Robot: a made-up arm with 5 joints. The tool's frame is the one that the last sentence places.
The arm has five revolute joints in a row. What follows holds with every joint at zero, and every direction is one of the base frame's. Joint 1 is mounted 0.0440 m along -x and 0.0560 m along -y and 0.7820 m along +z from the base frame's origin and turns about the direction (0.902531, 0.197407, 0.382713). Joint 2 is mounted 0.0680 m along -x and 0.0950 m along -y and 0.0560 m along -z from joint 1 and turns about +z. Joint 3 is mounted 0.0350 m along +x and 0.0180 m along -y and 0.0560 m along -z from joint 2 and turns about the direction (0.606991, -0.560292, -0.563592). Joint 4 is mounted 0.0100 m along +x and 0.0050 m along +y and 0.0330 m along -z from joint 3 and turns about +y. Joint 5 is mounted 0.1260 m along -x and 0.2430 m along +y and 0.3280 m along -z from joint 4 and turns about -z. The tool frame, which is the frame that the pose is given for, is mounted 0.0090 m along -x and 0.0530 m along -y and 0.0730 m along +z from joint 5; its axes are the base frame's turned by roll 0.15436, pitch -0.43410 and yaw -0.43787 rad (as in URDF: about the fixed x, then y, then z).
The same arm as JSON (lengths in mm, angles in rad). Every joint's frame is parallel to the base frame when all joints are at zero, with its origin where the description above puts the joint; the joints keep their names.
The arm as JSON. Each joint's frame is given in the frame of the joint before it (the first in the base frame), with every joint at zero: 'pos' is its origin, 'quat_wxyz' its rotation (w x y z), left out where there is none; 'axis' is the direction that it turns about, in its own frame. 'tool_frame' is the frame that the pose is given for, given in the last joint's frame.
{"length_unit": "mm", "angle_unit": "rad", "joints": [{"joint": "joint 1", "pos": [-44.0, -56.0, 782.0], "axis": [0.902531, 0.197407, 0.382713]}, {"joint": "joint 2", "pos": [-68.0, -95.0, -56.0], "axis": [0.0, 0.0, 1.0]}, {"joint": "joint 3", "pos": [35.0, -18.0, -56.0], "axis": [0.606991, -0.560292, -0.563592]}, {"joint": "joint 4", "pos": [10.0, 5.0, -33.0], "axis": [0.0, 1.0, 0.0]}, {"joint": "joint 5", "pos": [-126.0, 243.0, -328.0], "axis": [0.0, 0.0, -1.0]}], "tool_frame": {"pos": [-9.0, -53.0, 73.0], "quat_wxyz": [0.953995, 0.026864, -0.225937, -0.195255]}}
